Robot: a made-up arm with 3 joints. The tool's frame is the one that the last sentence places. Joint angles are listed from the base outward.
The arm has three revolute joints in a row. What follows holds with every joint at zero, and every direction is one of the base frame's.
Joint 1 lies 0.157 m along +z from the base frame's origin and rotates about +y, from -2.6 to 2.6 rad.
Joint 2 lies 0.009 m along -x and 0.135 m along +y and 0.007 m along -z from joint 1 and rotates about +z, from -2.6 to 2.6 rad.
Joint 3 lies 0.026 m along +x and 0.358 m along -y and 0.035 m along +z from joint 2 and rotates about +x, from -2.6 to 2.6 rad.
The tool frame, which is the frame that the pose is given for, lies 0.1 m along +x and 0.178 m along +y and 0.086 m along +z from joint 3; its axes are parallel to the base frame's.
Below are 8 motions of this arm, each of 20 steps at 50 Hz.
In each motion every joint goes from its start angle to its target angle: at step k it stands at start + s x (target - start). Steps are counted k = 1, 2, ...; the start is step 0. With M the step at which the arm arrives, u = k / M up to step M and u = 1 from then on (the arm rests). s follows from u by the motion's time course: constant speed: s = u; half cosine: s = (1 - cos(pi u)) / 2; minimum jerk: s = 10 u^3 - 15 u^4 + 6 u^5.
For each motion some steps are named. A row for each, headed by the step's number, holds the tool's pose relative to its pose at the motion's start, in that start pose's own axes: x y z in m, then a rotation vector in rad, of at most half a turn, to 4 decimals.
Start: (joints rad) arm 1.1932 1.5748 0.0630
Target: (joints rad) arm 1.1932 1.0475 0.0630
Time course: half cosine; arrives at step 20
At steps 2, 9, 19, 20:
2: -0.0024 -0.0016 0.0001 0.0000 -0.0008 -0.0129
9: -0.0441 -0.0232 0.0015 0.0000 -0.0140 -0.2220
19: -0.1099 -0.0380 0.0024 0.0000 -0.0330 -0.5230
20: -0.1106 -0.0381 0.0024 0.0000 -0.0332 -0.5263

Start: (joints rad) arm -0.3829 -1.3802 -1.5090
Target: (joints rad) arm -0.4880 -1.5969 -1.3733
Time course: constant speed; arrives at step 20
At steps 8, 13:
8: -0.0211 0.0050 0.0049 0.0958 0.0858 -0.0138
13: -0.0340 0.0080 0.0087 0.1559 0.1393 -0.0231

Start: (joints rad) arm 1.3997 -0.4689 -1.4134
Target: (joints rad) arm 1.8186 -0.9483 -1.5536
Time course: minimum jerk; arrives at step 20
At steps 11, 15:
11: -0.1065 -0.0269 -0.0498 -0.2253 0.3050 0.1703
15: -0.1620 -0.0587 -0.0611 -0.3619 0.4519 0.2527

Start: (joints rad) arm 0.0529 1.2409 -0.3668
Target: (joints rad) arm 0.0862 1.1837 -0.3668
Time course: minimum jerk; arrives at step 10
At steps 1, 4, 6, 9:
1: -0.0001 0.0000 -0.0001 0.0003 0.0003 -0.0004
4: -0.0028 -0.0018 -0.0028 0.0100 0.0098 -0.0157
6: -0.0061 -0.0038 -0.0060 0.0214 0.0213 -0.0337
9: -0.0089 -0.0054 -0.0087 0.0309 0.0311 -0.0488

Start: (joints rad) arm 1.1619 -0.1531 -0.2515
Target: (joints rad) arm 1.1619 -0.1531 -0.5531
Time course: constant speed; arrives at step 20
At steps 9, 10, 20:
9: 0.0000 0.0100 -0.0249 -0.1357 0.0000 0.0000
10: 0.0000 0.0109 -0.0277 -0.1508 0.0000 0.0000
20: 0.0000 0.0175 -0.0568 -0.3016 0.0000 0.0000

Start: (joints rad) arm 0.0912 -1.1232 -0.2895
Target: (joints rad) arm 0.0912 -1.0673 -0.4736
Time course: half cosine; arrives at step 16
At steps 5, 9, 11, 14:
5: 0.0020 0.0049 -0.0069 -0.0409 -0.0038 0.0118
9: 0.0053 0.0125 -0.0188 -0.1100 -0.0113 0.0315
11: 0.0069 0.0158 -0.0247 -0.1432 -0.0154 0.0407
14: 0.0084 0.0191 -0.0307 -0.1771 -0.0199 0.0500

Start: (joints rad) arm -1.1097 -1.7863 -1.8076
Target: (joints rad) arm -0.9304 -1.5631 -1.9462
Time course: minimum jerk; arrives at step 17
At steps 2, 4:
2: 0.0010 -0.0007 -0.0005 -0.0043 -0.0028 -0.0012
4: 0.0068 -0.0043 -0.0035 -0.0278 -0.0184 -0.0079

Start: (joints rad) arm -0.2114 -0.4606 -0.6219
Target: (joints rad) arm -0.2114 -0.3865 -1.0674
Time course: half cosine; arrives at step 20
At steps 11, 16, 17, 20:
11: 0.0075 0.0206 -0.0449 -0.2576 -0.0293 0.0314
16: 0.0126 0.0267 -0.0715 -0.4028 -0.0495 0.0459
17: 0.0133 0.0272 -0.0749 -0.4210 -0.0522 0.0475
20: 0.0142 0.0277 -0.0793 -0.4453 -0.0559 0.0496

